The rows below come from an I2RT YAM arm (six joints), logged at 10 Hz.
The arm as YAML. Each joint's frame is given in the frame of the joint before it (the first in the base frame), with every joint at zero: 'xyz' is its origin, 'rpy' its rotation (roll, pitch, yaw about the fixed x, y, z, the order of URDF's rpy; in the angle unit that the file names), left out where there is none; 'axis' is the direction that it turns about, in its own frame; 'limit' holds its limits. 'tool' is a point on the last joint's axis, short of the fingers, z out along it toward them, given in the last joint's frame.
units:
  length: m
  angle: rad
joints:
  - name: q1
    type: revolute
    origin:
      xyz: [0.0, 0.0, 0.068]
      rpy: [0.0, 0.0, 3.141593]
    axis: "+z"
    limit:
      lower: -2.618
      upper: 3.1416
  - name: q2
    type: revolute
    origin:
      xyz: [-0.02, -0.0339, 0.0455]
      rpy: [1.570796, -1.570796, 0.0]
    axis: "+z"
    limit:
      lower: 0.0
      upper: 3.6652
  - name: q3
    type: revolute
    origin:
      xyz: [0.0, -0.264, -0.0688]
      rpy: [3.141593, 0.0, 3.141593]
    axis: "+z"
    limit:
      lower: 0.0
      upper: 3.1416
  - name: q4
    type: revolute
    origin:
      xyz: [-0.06, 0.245, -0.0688]
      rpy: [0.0, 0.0, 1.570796]
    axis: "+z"
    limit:
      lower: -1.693
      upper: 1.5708
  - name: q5
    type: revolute
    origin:
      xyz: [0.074, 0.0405, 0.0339]
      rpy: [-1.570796, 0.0, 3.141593]
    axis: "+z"
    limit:
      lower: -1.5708
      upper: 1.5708
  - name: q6
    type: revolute
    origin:
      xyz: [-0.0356, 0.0, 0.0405]
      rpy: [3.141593, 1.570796, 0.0]
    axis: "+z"
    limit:
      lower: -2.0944
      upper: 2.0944
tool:
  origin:
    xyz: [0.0, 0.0, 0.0]
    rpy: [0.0, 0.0, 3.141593]
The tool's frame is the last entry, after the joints.
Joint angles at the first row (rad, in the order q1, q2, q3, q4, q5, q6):
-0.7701, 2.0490, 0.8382, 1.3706, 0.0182, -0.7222
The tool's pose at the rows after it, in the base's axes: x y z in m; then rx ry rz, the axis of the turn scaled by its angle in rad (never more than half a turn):
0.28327 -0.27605 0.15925 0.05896 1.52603 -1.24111
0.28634 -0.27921 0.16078 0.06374 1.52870 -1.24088
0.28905 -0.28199 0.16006 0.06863 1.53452 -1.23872
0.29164 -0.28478 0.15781 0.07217 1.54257 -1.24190
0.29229 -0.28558 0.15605 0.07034 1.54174 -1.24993
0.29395 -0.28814 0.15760 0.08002 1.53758 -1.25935
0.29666 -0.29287 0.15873 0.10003 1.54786 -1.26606
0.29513 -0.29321 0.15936 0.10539 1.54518 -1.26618
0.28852 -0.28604 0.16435 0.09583 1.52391 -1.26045
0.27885 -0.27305 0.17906 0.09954 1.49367 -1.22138
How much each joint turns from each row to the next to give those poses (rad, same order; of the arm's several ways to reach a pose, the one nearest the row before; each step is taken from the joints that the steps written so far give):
0.0000, 0.0034, 0.0164, -0.0071, 0.0089, -0.0026
0.0000, 0.0046, 0.0207, -0.0187, 0.0035, 0.0020
0.0000, 0.0097, 0.0172, -0.0131, 0.0031, 0.0026
0.0000, 0.0143, 0.0162, -0.0084, 0.0058, -0.0023
0.0000, 0.0094, 0.0040, 0.0076, 0.0032, -0.0062
-0.0007, 0.0043, 0.0147, -0.0052, 0.0102, -0.0001
-0.0022, 0.0061, 0.0248, -0.0273, 0.0168, 0.0039
-0.0032, -0.0034, -0.0036, 0.0023, -0.0001, 0.0039
0.0000, -0.0338, -0.0422, 0.0263, -0.0137, 0.0041
0.0045, -0.0828, -0.0627, -0.0012, -0.0208, 0.0359

